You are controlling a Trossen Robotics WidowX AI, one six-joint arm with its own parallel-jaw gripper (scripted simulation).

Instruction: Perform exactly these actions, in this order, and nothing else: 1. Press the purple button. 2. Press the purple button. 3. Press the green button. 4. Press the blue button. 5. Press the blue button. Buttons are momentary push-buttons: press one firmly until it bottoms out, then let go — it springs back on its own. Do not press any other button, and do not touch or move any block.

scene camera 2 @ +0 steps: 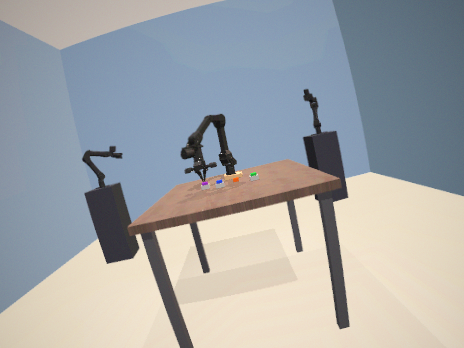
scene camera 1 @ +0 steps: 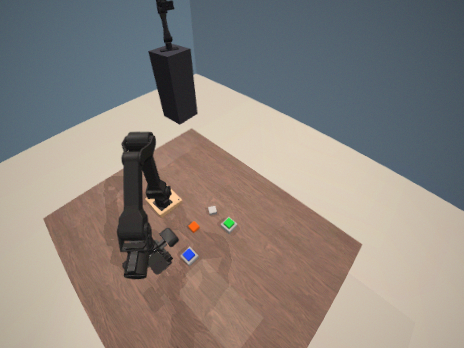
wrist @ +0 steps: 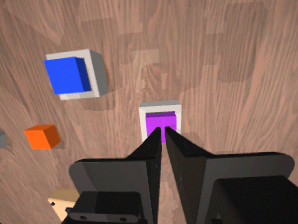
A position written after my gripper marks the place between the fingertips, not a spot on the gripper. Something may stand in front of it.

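Observation:
My gripper [scene camera 1: 158,259] [wrist: 162,130] shut, holding nothing. Blue button [wrist: 67,75] visible.

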